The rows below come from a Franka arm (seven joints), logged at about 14 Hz.
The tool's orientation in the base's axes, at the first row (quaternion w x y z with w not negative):
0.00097, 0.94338, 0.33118, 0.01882
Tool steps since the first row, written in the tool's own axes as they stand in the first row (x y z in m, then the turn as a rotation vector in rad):
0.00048, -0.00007, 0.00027, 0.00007, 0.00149, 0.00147
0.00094, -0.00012, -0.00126, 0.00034, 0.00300, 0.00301
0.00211, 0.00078, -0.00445, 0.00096, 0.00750, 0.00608
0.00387, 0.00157, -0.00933, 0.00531, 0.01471, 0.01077
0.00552, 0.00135, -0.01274, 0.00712, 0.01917, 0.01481
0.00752, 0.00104, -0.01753, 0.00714, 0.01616, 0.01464
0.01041, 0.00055, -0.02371, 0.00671, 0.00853, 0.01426
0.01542, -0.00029, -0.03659, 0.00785, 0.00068, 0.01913
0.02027, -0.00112, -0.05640, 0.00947, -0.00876, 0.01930
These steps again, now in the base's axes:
0.00034, 0.00036, -0.00025, 0.00104, -0.00110, -0.00145
0.00061, 0.00067, 0.00129, 0.00225, -0.00210, -0.00295
0.00197, 0.00066, 0.00453, 0.00565, -0.00519, -0.00593
0.00366, 0.00109, 0.00948, 0.01372, -0.00805, -0.01037
0.00469, 0.00226, 0.01294, 0.01807, -0.01036, -0.01428
0.00588, 0.00370, 0.01779, 0.01620, -0.00800, -0.01415
0.00761, 0.00582, 0.02406, 0.01108, -0.00231, -0.01389
0.01052, 0.00947, 0.03710, 0.00724, 0.00458, -0.01883
0.01307, 0.01294, 0.05705, 0.00261, 0.01296, -0.01908

